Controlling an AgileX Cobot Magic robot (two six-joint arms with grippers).
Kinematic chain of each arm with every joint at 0, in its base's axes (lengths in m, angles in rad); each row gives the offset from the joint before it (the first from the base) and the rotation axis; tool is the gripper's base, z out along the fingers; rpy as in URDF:
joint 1: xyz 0 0 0.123 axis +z
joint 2: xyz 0 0 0 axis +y
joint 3: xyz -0.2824 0 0.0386 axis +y
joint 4: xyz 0.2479 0 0.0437 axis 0.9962 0 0.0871
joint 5: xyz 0 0 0 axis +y
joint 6: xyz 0.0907 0 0.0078 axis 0.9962 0 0.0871
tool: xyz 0 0 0 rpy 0 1.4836 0
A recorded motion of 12 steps. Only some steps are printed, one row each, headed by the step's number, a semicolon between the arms.
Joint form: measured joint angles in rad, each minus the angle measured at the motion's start. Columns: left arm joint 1, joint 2, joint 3, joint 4, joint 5, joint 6; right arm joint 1, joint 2, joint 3, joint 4, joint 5, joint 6.
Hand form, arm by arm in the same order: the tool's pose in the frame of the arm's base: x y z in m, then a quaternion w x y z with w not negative. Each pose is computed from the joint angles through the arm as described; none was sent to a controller.
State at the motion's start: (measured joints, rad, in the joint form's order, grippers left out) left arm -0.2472 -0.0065 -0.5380 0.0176 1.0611 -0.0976; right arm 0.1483 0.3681 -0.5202 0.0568 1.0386 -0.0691
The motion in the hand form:
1: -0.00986 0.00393 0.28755 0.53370 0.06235 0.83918 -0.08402; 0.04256 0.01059 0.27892 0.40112 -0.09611 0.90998 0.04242
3: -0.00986 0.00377 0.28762 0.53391 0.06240 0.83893 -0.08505; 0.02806 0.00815 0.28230 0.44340 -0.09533 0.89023 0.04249
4: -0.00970 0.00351 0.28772 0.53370 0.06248 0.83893 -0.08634; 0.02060 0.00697 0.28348 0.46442 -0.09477 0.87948 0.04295
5: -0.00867 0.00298 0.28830 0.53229 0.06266 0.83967 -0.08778; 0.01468 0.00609 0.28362 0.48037 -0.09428 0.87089 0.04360
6: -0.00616 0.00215 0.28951 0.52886 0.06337 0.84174 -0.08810; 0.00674 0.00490 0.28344 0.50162 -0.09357 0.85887 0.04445
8: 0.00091 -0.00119 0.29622 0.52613 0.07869 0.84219 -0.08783; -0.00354 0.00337 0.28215 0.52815 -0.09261 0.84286 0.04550
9: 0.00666 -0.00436 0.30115 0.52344 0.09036 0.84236 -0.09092; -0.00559 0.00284 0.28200 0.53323 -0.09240 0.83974 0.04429
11: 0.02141 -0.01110 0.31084 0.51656 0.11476 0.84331 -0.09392; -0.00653 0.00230 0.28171 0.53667 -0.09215 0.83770 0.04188
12: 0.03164 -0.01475 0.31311 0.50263 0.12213 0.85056 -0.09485; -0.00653 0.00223 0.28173 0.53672 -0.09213 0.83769 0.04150
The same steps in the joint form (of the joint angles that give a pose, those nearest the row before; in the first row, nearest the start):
1: 0.0000 0.0000 0.0000 0.0000 0.0000 0.0000; 0.0001 -0.0557 0.0000 -0.0035 -0.0015 0.0001
3: 0.0000 0.0000 0.0000 -0.0020 -0.0009 0.0000; 0.0000 -0.1490 0.0000 -0.0069 -0.0016 0.0000
4: 0.0000 0.0011 0.0000 -0.0046 -0.0020 0.0000; 0.0000 -0.1962 0.0000 -0.0077 -0.0016 0.0000
5: 0.0000 0.0079 -0.0009 -0.0079 -0.0052 0.0000; 0.0000 -0.2345 0.0019 -0.0076 -0.0016 0.0000
6: 0.0000 0.0240 -0.0031 -0.0103 -0.0112 0.0011; 0.0000 -0.2860 0.0046 -0.0077 -0.0016 0.0000
8: 0.0000 0.0737 -0.0185 -0.0296 -0.0389 0.0365; 0.0000 -0.3539 0.0094 -0.0077 -0.0005 0.0000
9: 0.0000 0.1125 -0.0302 -0.0515 -0.0607 0.0646; 0.0000 -0.3669 0.0094 -0.0105 0.0007 0.0000
11: 0.0000 0.2024 -0.0540 -0.0921 -0.1103 0.1268; -0.0001 -0.3746 0.0106 -0.0155 -0.0007 -0.0001
12: 0.0001 0.2602 -0.0626 -0.1073 -0.1267 0.1462; 0.0000 -0.3746 0.0105 -0.0164 -0.0007 0.0001

